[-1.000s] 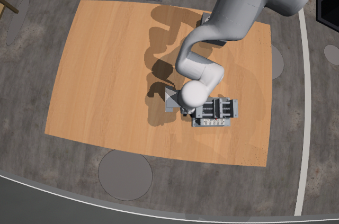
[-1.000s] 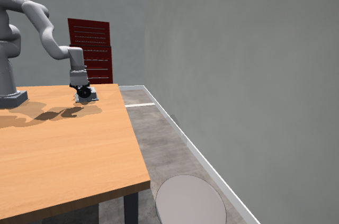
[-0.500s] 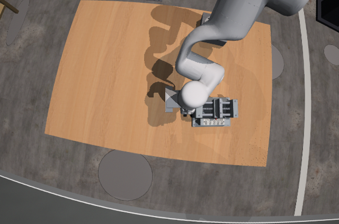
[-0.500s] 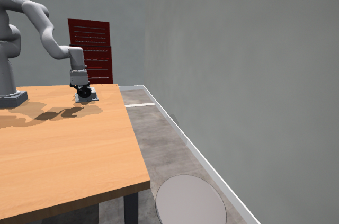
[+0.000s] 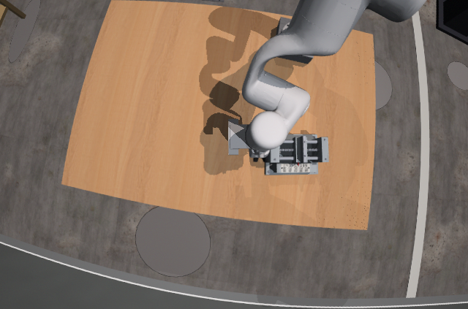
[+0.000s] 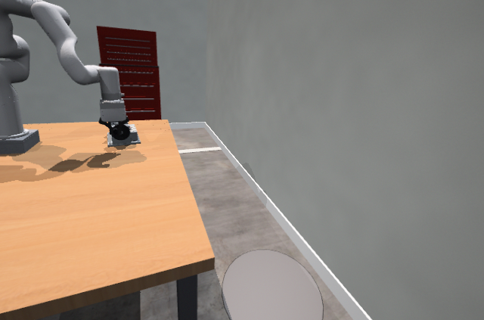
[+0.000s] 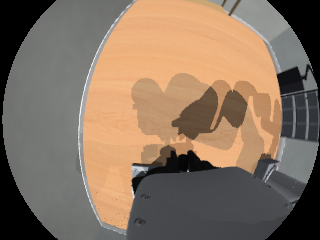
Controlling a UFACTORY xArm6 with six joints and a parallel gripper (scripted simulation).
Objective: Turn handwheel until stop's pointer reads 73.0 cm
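Now: hand 2 cm to the right of the black handwheel and 1 cm above it. From my hand the other things lie so: stop: 2 cm behind, 16 cm to the left.
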